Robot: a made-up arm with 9 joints. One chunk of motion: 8 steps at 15 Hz.
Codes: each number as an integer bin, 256 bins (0 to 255) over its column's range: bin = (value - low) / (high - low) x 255, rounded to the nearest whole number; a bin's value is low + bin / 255 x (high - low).
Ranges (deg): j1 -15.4..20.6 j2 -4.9..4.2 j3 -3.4..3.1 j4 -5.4..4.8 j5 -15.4..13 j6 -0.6..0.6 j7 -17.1..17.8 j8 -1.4..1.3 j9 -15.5..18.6
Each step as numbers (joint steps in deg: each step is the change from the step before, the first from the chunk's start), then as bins.
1 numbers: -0.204 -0.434 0.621 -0.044 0.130 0.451 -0.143 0.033 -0.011
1 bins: 108 125 158 134 139 223 124 135 116
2 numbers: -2.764 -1.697 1.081 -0.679 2.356 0.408 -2.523 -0.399 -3.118
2 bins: 90 90 176 118 159 214 107 95 93
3 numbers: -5.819 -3.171 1.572 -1.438 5.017 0.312 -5.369 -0.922 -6.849
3 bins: 68 48 195 99 183 194 86 45 65
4 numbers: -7.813 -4.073 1.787 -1.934 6.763 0.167 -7.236 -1.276 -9.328
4 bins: 54 23 203 87 199 163 72 12 46
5 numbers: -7.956 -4.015 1.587 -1.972 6.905 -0.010 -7.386 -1.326 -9.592
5 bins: 53 25 196 86 200 125 71 7 44
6 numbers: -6.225 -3.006 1.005 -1.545 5.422 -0.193 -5.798 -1.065 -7.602
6 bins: 65 53 173 96 187 86 83 32 59
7 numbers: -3.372 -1.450 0.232 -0.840 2.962 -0.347 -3.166 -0.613 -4.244
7 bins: 85 97 142 114 165 54 102 74 84
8 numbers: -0.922 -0.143 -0.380 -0.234 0.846 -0.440 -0.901 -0.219 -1.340
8 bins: 103 133 118 129 146 34 118 112 106
